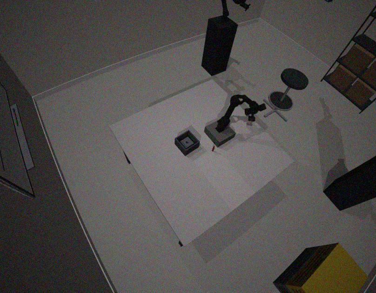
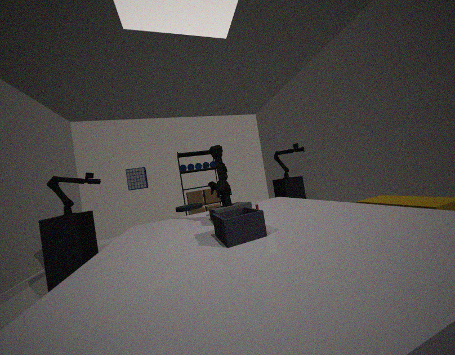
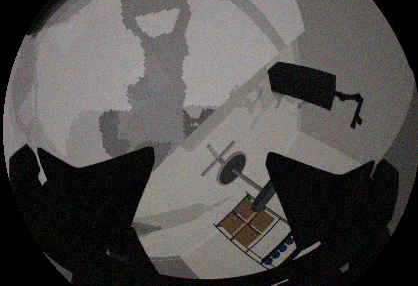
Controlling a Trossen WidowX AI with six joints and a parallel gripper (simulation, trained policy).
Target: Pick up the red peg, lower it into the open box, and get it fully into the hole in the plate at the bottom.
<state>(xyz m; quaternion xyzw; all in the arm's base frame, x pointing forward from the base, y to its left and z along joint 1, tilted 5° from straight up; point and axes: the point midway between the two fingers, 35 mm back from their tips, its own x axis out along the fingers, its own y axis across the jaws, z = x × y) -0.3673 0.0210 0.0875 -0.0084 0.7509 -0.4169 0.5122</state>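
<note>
My gripper tip is now 550 mm short of the red peg, 120 mm to the right of it and 70 mm above it. The rest, counted from my gripper tip: grey plate: 720 mm ahead, 50 mm to the right, 70 mm below; dark box: 720 mm ahead, 50 mm to the right, 90 mm below.
</note>
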